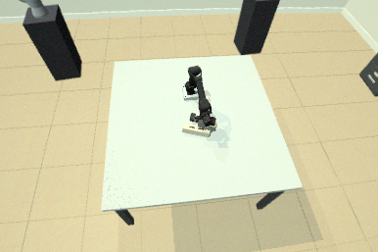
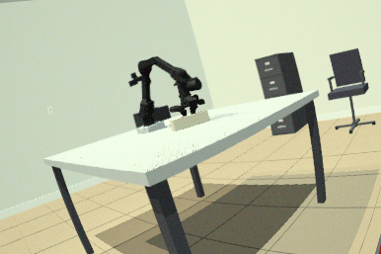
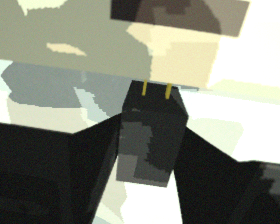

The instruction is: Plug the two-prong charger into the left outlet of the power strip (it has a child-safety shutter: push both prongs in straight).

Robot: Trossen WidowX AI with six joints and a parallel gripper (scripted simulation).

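My gripper tip is now 20 mm short of the black two-prong charger, 10 mm to the left of it and 10 mm below it.
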